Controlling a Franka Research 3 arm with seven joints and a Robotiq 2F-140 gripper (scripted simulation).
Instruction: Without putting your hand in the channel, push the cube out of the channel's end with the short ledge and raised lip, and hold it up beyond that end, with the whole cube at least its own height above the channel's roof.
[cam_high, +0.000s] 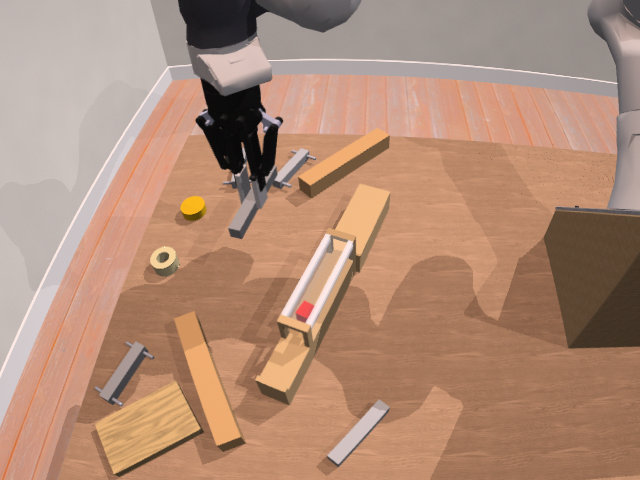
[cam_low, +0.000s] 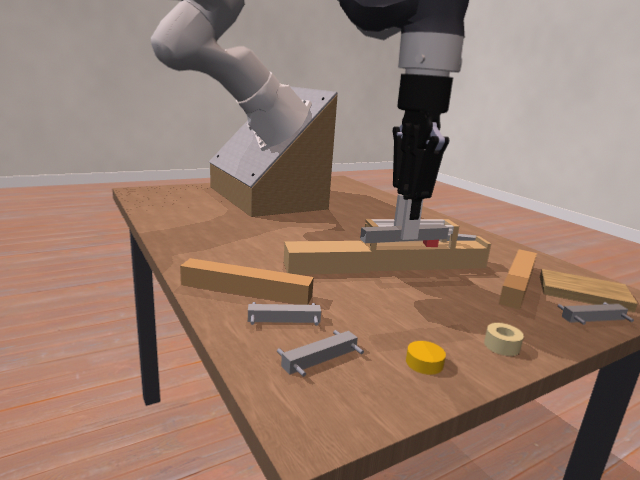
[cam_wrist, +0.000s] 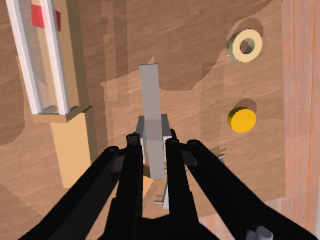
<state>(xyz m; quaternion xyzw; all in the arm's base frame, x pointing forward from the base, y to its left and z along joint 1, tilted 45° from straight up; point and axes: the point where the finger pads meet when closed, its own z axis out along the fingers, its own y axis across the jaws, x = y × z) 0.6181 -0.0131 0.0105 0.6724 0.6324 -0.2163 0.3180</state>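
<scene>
My gripper is now 130 mm past the wooden channel base, 110 mm to the right of it and 90 mm above it. Round my hand: red cube (150 mm to the left, 120 mm behind, 90 mm below); then grey rod (30 mm below); then yellow disc (170 mm ahead, 140 mm below, 70 mm to the right).
</scene>
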